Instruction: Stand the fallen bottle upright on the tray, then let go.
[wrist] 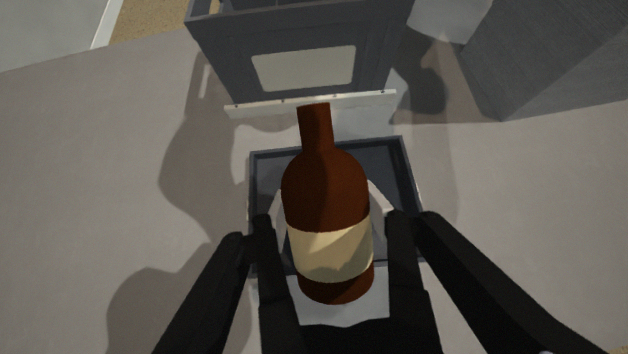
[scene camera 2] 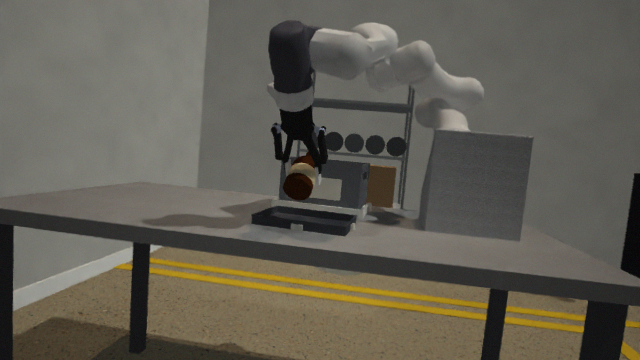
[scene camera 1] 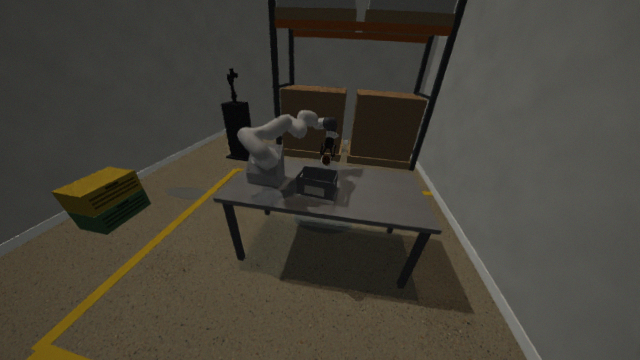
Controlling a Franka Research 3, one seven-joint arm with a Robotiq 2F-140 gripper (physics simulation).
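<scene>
My gripper (scene camera 1: 328,155) (scene camera 2: 301,167) (wrist: 325,197) is shut on the brown bottle (scene camera 1: 326,160) (scene camera 2: 299,186) (wrist: 326,195), with one finger on each side of its body near the cream label. The bottle is held in the air, tilted, with its base lower than its neck. Its base faces scene camera 2, and its neck points away toward the crate. The dark shallow tray (scene camera 2: 325,229) (wrist: 253,180) lies flat on the table below the bottle, and the two are apart. The tray does not show clearly in the scene camera 1 view.
A dark grey crate (scene camera 1: 327,193) (scene camera 2: 351,175) (wrist: 377,50) with a pale label stands behind the tray as seen from scene camera 2. A low white strip (wrist: 370,96) runs between them. The arm's grey base block (scene camera 1: 260,175) (scene camera 2: 477,185) (wrist: 555,55) stands to one side on the table (scene camera 2: 175,200).
</scene>
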